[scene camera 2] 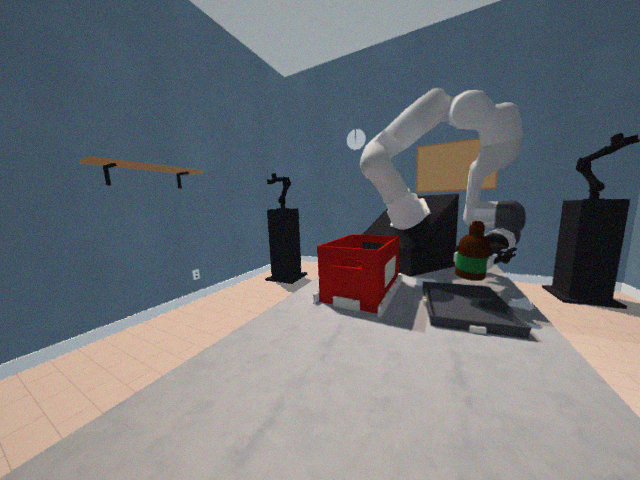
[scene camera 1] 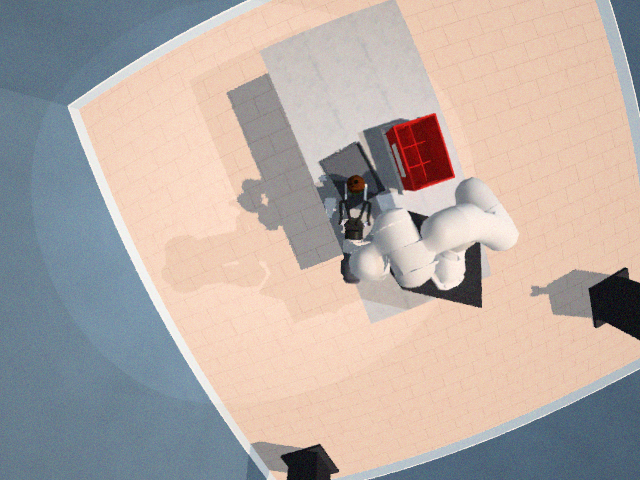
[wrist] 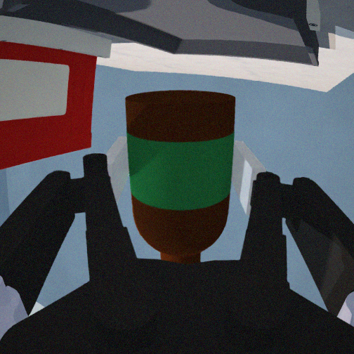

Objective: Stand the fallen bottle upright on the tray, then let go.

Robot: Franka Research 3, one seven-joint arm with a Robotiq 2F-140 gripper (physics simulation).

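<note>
The brown bottle with a green label (scene camera 1: 355, 181) (scene camera 2: 473, 248) (wrist: 181, 172) is upright, neck up and base down, or very nearly so. My gripper (scene camera 1: 355, 191) (scene camera 2: 472, 261) (wrist: 180, 155) is shut on the bottle's body, one finger on each side of the label, and reaches in from the side, roughly level. The dark tray (scene camera 1: 345, 161) (scene camera 2: 465, 310) (wrist: 240, 42) lies flat on the table. The bottle's base is a little above the tray, near its end towards the robot base; a gap shows in the scene camera 2 view. The exact height is hard to tell.
A red crate (scene camera 1: 445, 149) (scene camera 2: 341, 284) (wrist: 80, 100) stands beside the tray on the grey table (scene camera 1: 351, 67) (scene camera 2: 310, 403). The black robot mount (scene camera 1: 467, 294) (scene camera 2: 439, 253) is behind them. Black pedestals (scene camera 2: 283, 242) (scene camera 2: 589, 248) stand away from the table.
</note>
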